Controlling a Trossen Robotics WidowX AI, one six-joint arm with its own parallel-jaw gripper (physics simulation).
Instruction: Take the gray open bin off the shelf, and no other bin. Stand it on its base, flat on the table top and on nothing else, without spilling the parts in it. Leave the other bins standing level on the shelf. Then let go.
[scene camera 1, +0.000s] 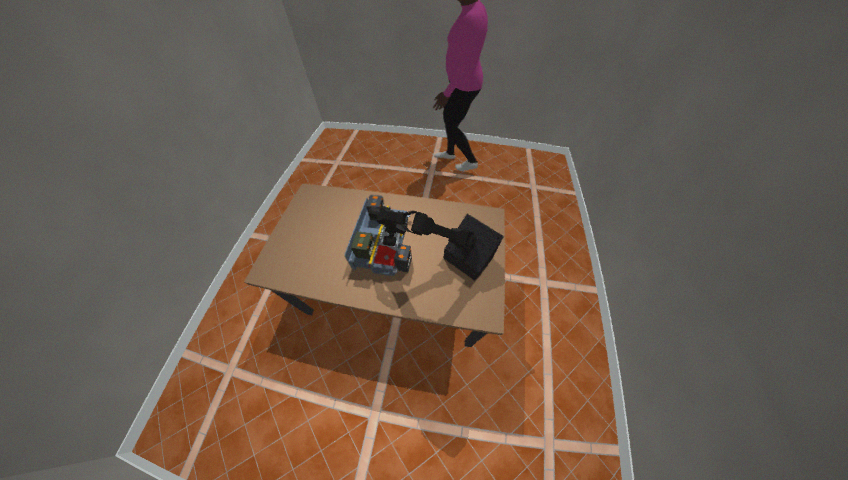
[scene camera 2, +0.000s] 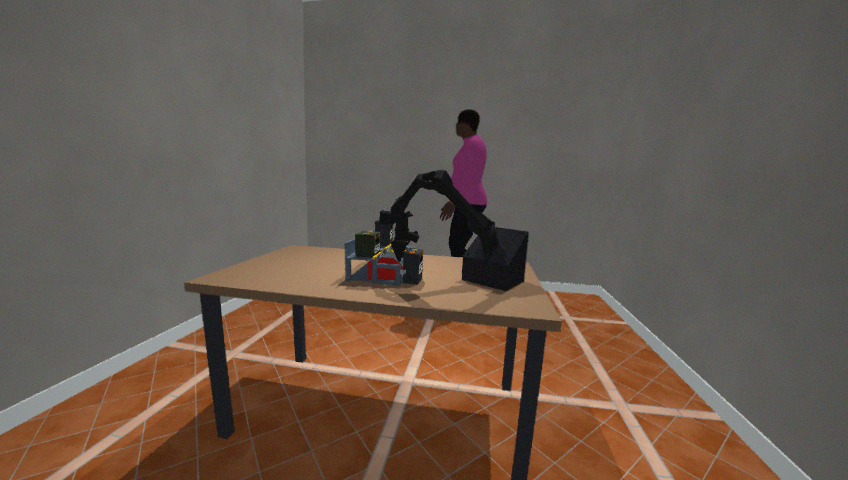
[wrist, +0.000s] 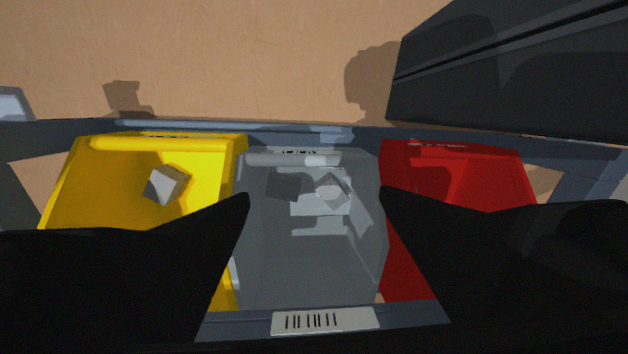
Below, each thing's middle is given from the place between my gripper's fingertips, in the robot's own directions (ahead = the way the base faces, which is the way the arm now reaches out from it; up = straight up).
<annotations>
The gray open bin (wrist: 301, 254) is 40 mm ahead of my hand, 20 mm below it and 10 mm to the left of it. From my hand the other things lie so: red bin (wrist: 486, 178): 120 mm to the left, 20 mm below, 10 mm ahead; then yellow bin (wrist: 101, 184): 100 mm to the right, 60 mm ahead, 20 mm below.
</annotations>
